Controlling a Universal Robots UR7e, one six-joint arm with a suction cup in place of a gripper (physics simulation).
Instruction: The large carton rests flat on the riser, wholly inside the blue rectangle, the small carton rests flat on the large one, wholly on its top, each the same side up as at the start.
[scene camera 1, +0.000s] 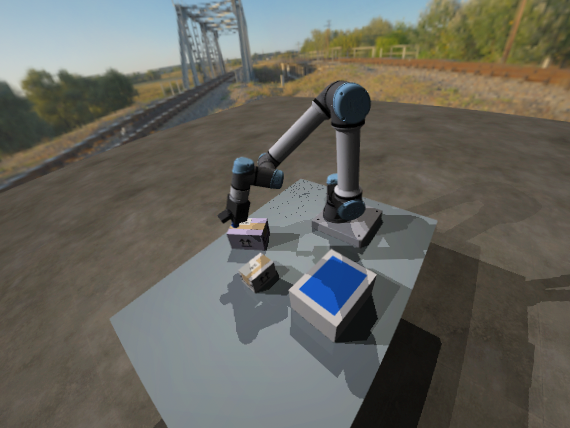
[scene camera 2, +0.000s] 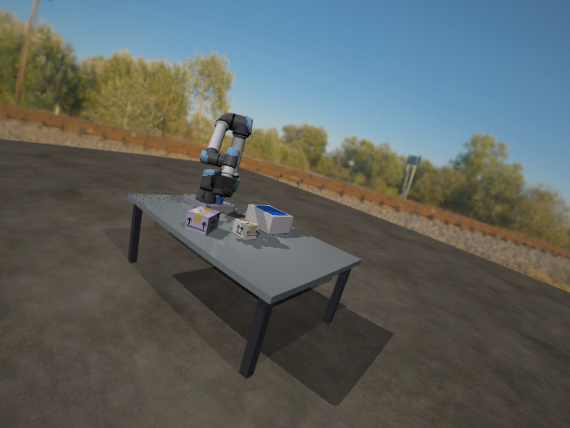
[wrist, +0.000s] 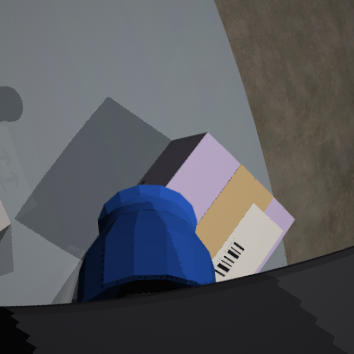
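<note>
The large carton (scene camera 1: 248, 233) (scene camera 2: 202, 220) (wrist: 211, 172) is lilac with a tan tape strip and a barcode label. It lies flat on the table (scene camera 1: 184, 350), near its left edge. My suction cup (scene camera 1: 235, 224) (wrist: 147, 197) is over the left end of the carton's top, very close to it; I cannot tell whether it touches. It holds nothing. The small carton (scene camera 1: 259, 273) (scene camera 2: 244, 228) lies flat on the table between the large carton and the riser. The grey riser (scene camera 1: 313, 313) (scene camera 2: 278, 224) with the blue rectangle (scene camera 1: 333, 283) (scene camera 2: 271, 210) on top stands bare to the right.
The arm's base plate (scene camera 1: 347, 228) is bolted at the table's far side, behind the riser. The table's left edge runs close beside the large carton, with dark ground (wrist: 309, 105) below it.
</note>
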